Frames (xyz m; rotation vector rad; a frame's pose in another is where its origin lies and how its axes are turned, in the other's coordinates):
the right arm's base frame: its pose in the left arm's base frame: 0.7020 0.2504 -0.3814 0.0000 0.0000 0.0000
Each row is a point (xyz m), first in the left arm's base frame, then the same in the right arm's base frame.
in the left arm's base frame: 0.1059 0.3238 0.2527
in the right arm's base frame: -0.5961 0.0734 0.6341
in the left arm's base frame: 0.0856 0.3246 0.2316
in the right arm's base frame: -0.6164 0.0742 0.6130
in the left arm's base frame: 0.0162 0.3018 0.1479
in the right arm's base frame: -0.6858 0.0514 0.5293
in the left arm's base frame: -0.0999 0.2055 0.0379
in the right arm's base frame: -0.8019 -0.0449 0.4193
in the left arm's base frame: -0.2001 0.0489 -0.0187
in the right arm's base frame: -0.9021 -0.2015 0.3627
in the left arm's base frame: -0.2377 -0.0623 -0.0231
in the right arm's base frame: -0.9397 -0.3127 0.3583
